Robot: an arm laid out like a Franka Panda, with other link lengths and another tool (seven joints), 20 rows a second.
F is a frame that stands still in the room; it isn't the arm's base.
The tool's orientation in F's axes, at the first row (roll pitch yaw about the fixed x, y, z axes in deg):
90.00 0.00 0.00
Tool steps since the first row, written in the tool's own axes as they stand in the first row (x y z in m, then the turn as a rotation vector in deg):
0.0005 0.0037 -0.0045 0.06 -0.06 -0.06
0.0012 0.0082 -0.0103 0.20 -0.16 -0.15
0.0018 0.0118 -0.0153 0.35 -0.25 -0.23
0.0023 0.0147 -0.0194 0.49 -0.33 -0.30
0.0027 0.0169 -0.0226 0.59 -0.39 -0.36
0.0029 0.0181 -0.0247 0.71 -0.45 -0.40
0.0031 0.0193 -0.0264 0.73 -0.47 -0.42
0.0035 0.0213 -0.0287 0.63 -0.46 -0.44
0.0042 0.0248 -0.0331 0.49 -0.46 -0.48
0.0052 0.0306 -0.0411 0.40 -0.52 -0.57
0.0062 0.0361 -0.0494 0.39 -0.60 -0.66
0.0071 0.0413 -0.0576 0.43 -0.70 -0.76
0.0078 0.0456 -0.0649 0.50 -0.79 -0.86
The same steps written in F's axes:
0.0005 0.0045 0.0037 0.06 0.06 -0.06
0.0012 0.0103 0.0082 0.20 0.15 -0.16
0.0018 0.0153 0.0118 0.35 0.23 -0.25
0.0023 0.0194 0.0147 0.49 0.30 -0.33
0.0027 0.0226 0.0169 0.59 0.36 -0.39
0.0029 0.0247 0.0181 0.71 0.40 -0.45
0.0031 0.0264 0.0193 0.73 0.42 -0.47
0.0035 0.0287 0.0213 0.63 0.44 -0.46
0.0042 0.0331 0.0248 0.49 0.48 -0.46
0.0052 0.0411 0.0306 0.40 0.57 -0.52
0.0062 0.0494 0.0361 0.39 0.66 -0.60
0.0071 0.0576 0.0413 0.43 0.76 -0.70
0.0078 0.0649 0.0456 0.50 0.86 -0.79

